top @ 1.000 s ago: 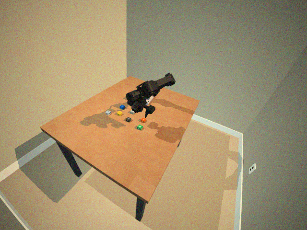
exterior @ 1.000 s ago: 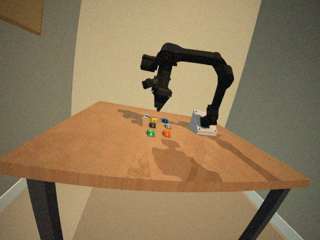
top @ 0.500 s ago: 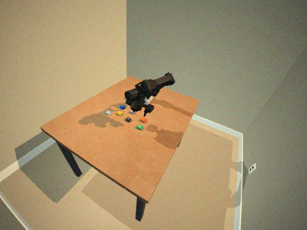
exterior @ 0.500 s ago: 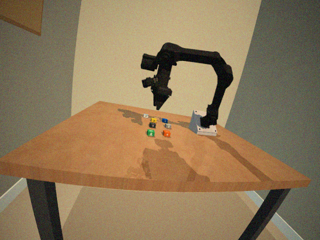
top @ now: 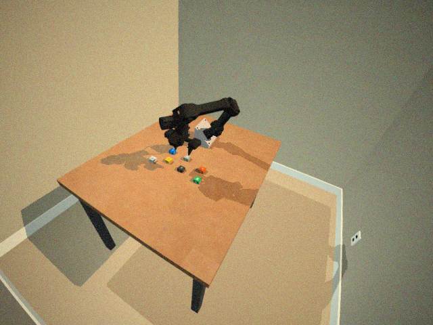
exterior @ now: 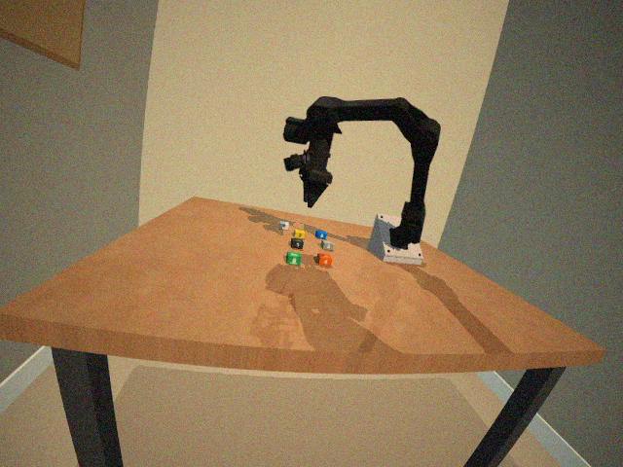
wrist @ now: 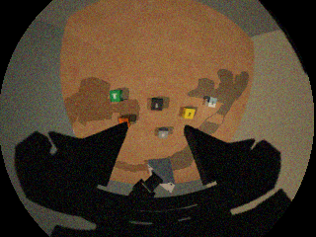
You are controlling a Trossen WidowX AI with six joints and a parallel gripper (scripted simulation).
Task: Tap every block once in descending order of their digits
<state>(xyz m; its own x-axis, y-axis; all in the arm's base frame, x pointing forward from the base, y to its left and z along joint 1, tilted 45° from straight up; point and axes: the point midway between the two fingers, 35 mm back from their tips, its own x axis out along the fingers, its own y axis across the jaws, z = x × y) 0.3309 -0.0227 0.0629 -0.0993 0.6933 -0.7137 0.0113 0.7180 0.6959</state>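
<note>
My gripper tip is 12 cm to the right of the green block, 12 cm above it and 3 cm short of it. The rest, counted from my gripper tip: yellow block (12 cm below, 11 cm to the right, 1 cm behind); then black block (12 cm below, 1 cm ahead); then grey block (12 cm below, 9 cm behind, 3 cm to the right).
</note>
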